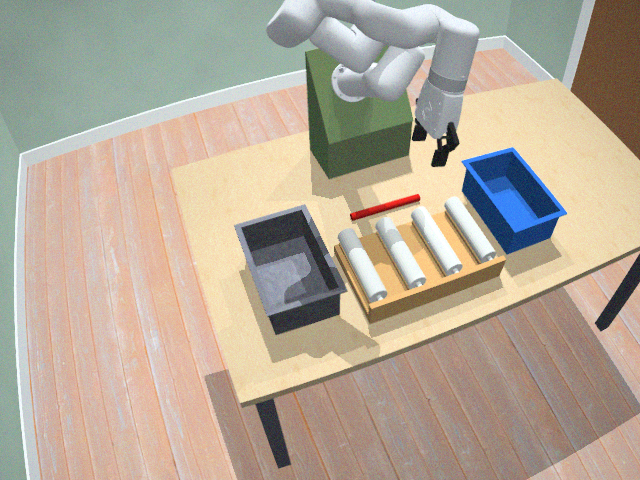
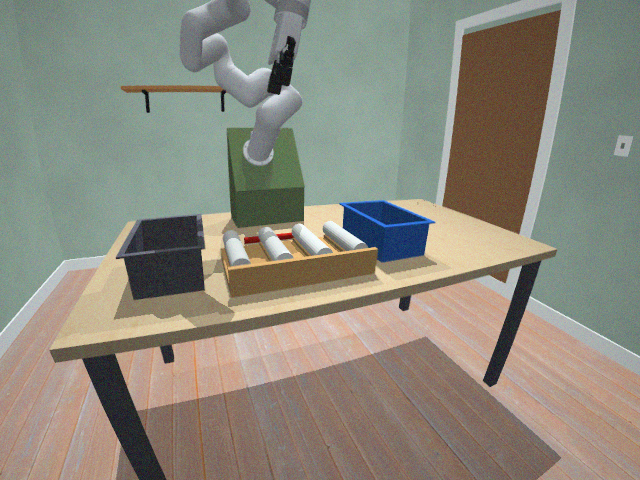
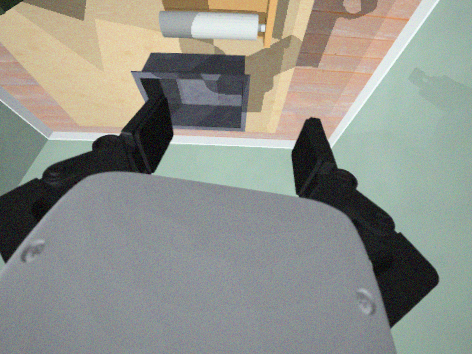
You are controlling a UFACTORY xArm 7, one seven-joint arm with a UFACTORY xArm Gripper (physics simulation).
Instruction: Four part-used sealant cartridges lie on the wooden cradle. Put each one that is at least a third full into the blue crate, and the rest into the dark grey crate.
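Observation:
Four white cartridges lie side by side on the wooden cradle (image 1: 439, 291) (image 2: 305, 272) (image 3: 270, 22): the leftmost cartridge (image 1: 368, 273) (image 2: 237, 250) (image 3: 225, 26), the second (image 1: 405, 260) (image 2: 276, 245), the third (image 1: 436, 241) (image 2: 311, 239) and the rightmost (image 1: 470, 229) (image 2: 344, 236). The back ends of the left two look grey, as if shaded. How full each is cannot be told. The dark grey crate (image 1: 307, 313) (image 2: 165, 276) (image 3: 200, 63) stands left of the cradle, the blue crate (image 1: 532, 235) (image 2: 405, 245) right of it. My gripper (image 1: 429, 146) (image 2: 276, 85) (image 3: 234, 125) is open and empty, high above the table.
A red rod (image 1: 385, 207) (image 2: 253, 239) lies on the table (image 1: 206, 196) (image 2: 465, 248) behind the cradle. The green pedestal (image 1: 369, 149) (image 2: 266, 206) carries the arm at the back. A wall shelf (image 2: 173, 88) hangs behind.

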